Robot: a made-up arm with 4 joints.
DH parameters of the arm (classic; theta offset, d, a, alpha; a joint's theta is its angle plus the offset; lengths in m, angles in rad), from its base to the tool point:
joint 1: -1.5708 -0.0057 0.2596 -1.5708
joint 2: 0 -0.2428 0.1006 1.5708
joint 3: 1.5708 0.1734 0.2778 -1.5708
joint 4: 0 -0.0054 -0.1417 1.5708
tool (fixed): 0 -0.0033 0 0
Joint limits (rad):
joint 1: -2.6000..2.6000
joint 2: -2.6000..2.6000
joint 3: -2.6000..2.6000
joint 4: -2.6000..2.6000
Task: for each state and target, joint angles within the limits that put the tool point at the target. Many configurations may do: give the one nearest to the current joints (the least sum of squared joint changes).
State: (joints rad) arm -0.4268 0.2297 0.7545 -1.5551
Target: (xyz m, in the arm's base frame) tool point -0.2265 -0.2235 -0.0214
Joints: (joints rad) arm -0.8369 0.8331 0.2119 -1.4343
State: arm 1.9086 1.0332 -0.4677 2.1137
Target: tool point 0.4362 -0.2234 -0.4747
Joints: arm 1.2844 1.7079 -1.1293 2.2703
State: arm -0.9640 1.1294 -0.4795 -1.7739
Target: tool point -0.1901 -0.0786 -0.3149
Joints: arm -1.0805 1.8572 -0.7422 -1.7553
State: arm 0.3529 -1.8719 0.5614 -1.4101
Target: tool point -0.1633 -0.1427 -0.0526
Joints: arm -0.2641 -2.0468 0.7469 -0.5893
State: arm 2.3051 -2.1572 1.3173 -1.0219
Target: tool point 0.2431 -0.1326 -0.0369
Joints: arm 2.0936 -1.3879 1.5633 -0.4597
